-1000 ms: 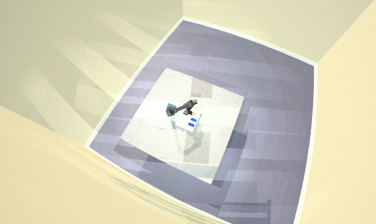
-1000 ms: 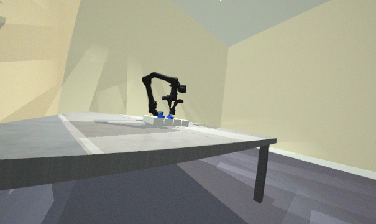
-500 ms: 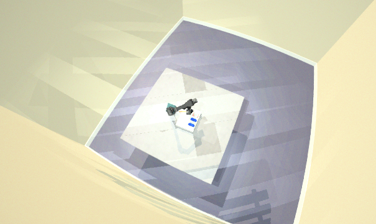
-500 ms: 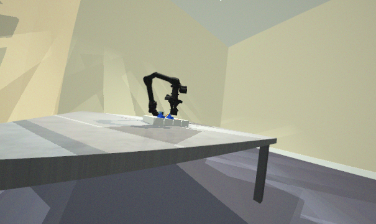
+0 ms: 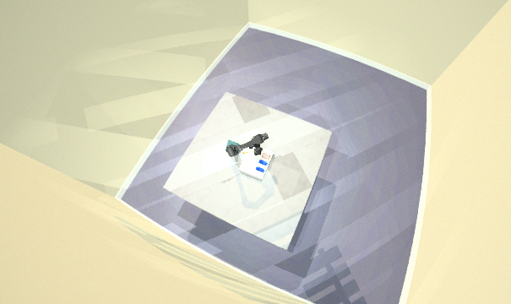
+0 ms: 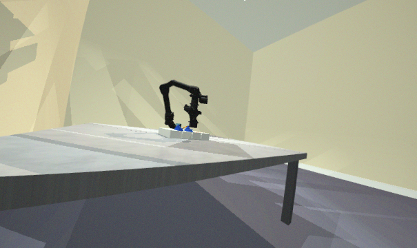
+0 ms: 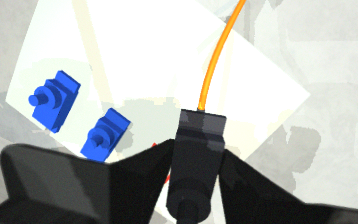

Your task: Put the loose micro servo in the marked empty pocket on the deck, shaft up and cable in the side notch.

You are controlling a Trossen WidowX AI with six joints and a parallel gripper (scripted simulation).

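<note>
The deck lies 10 cm below my gripper tip and 8 cm to the right of it.
</note>
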